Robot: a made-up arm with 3 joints.
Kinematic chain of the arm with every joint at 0, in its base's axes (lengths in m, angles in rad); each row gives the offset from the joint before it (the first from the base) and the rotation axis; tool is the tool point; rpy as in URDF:
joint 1: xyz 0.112 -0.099 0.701 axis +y
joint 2: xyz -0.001 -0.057 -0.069 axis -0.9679 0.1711 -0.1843
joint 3: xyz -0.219 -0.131 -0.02 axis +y
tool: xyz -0.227 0.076 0.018 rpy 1.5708 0 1.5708
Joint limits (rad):
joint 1: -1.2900..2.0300
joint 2: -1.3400..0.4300
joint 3: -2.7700..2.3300
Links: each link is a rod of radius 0.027 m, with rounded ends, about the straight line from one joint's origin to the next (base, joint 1, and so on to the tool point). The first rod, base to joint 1, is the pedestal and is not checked.
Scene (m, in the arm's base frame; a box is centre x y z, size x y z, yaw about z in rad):
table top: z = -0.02
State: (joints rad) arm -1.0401 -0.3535 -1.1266
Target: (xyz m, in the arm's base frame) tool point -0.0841 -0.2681 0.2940
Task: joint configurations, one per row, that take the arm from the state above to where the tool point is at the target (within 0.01 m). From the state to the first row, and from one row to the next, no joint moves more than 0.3 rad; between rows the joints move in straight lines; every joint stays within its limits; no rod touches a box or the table.
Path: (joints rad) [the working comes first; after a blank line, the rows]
Joints at the target: -0.6240 -1.2503 0.3352
Straight joint move there: clear.

1: -0.9569 -0.5329 -0.8342
2: -0.8737 -0.7122 -0.5419
3: -0.7904 -0.8916 -0.2495
4: -0.7072 -1.0709 0.0429
5: -0.6240 -1.2503 0.3352

